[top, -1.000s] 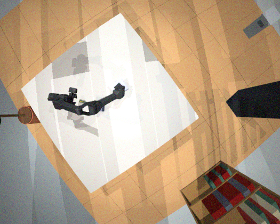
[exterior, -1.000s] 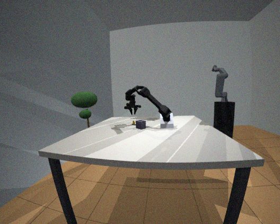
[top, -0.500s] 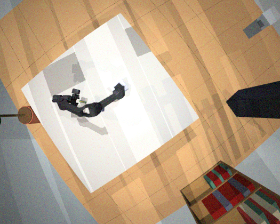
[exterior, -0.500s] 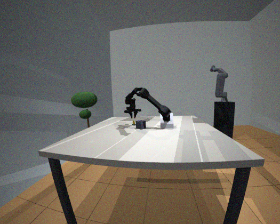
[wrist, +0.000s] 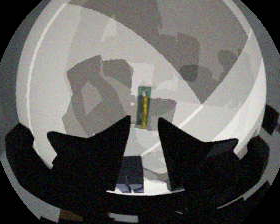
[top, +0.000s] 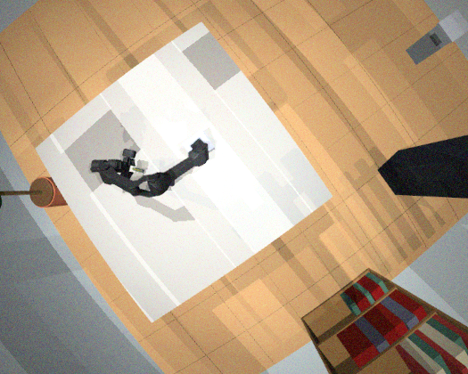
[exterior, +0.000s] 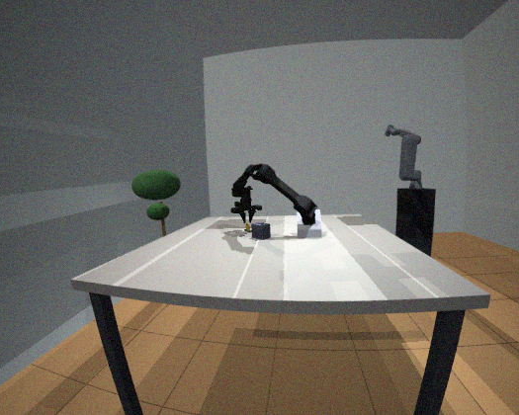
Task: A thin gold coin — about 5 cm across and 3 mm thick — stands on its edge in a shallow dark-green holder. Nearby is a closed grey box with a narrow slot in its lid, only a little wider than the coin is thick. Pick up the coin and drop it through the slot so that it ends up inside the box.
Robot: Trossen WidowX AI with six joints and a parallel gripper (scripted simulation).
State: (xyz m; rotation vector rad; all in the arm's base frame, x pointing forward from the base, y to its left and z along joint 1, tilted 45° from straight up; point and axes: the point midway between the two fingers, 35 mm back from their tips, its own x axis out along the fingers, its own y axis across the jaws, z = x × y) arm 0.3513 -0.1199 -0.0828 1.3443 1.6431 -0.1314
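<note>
The gold coin is 3 cm below my gripper tip.
</note>
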